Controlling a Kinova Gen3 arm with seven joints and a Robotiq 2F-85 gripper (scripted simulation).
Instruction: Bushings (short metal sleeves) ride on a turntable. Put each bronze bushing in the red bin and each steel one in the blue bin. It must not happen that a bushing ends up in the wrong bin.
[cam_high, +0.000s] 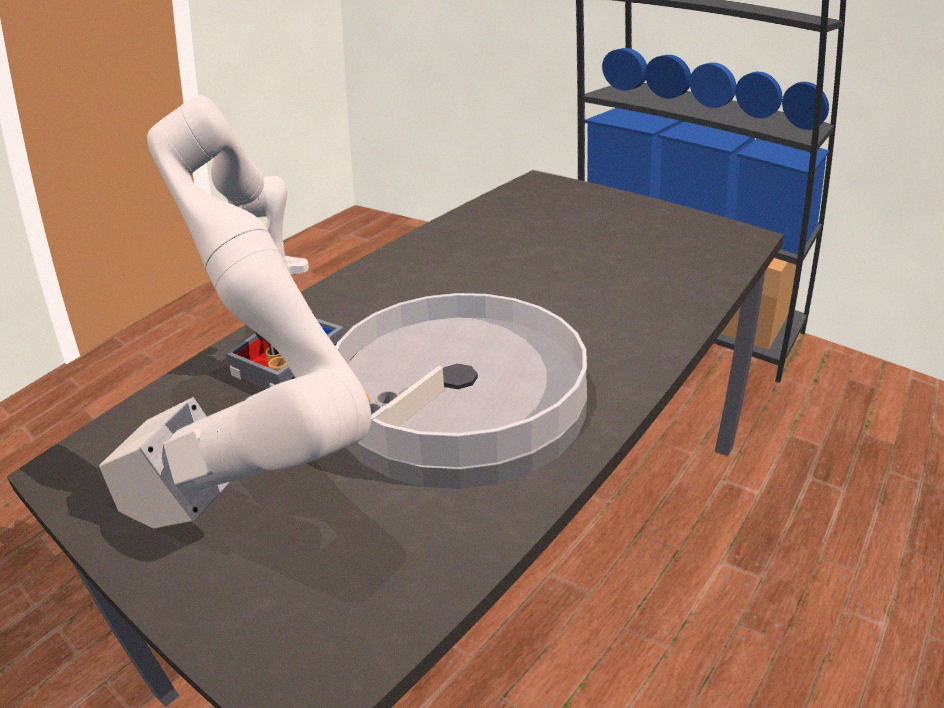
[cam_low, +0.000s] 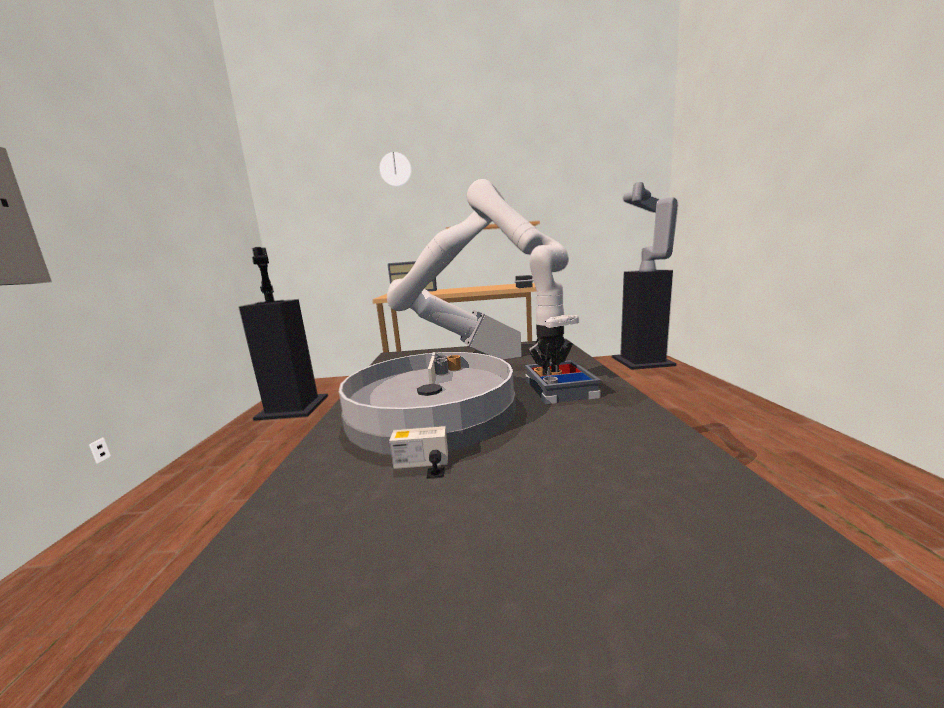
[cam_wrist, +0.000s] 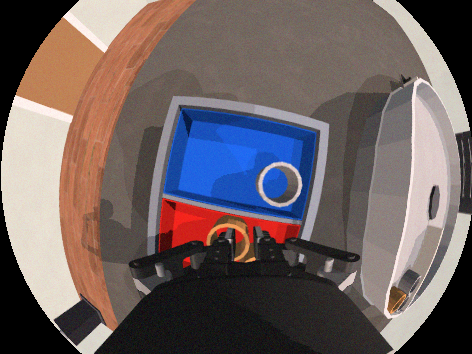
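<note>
The grey tray is 2 cm to the left of my hand, 2 cm below it and 2 cm ahead of it. Round my hand: turntable 34 cm to the right, 10 cm ahead, 1 cm above.
</note>
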